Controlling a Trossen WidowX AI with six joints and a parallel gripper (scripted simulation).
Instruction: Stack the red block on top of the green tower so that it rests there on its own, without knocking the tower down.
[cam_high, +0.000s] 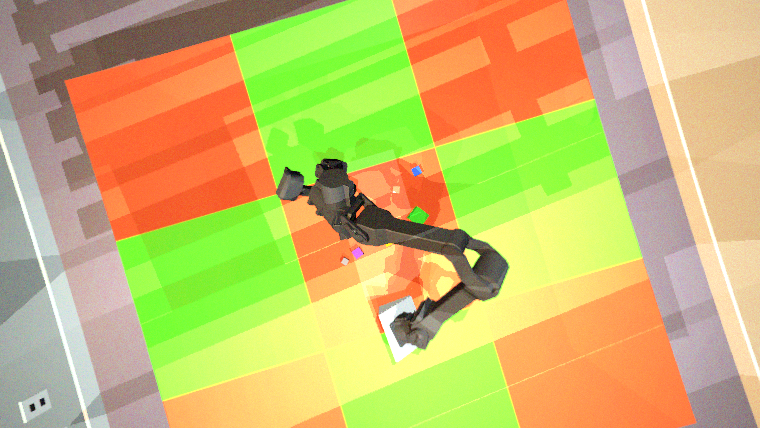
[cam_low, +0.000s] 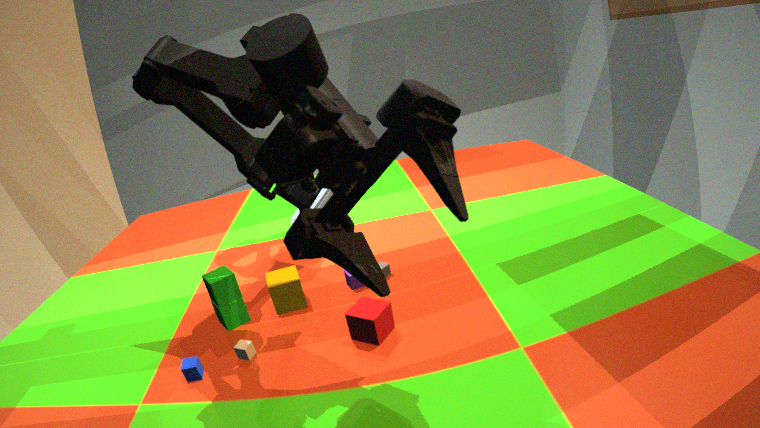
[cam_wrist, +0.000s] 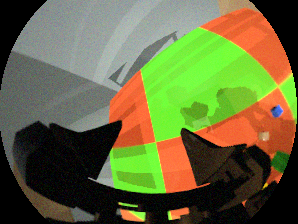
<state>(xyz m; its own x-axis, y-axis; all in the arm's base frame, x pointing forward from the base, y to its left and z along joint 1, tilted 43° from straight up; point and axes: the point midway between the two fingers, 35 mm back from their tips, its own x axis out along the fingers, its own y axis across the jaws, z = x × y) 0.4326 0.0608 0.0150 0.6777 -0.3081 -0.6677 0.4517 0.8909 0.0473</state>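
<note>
Now: gripper tip 12 cm above the red block, 11 cm past it and 3 cm to the left of it. Also, from my gripper tip: white cube (18 cm to the right, 13 cm below, 13 cm behind); then purple cube (24 cm behind, 13 cm below, 2 cm to the right); then grey cube (24 cm behind, 13 cm below, 2 cm to the left).
</note>
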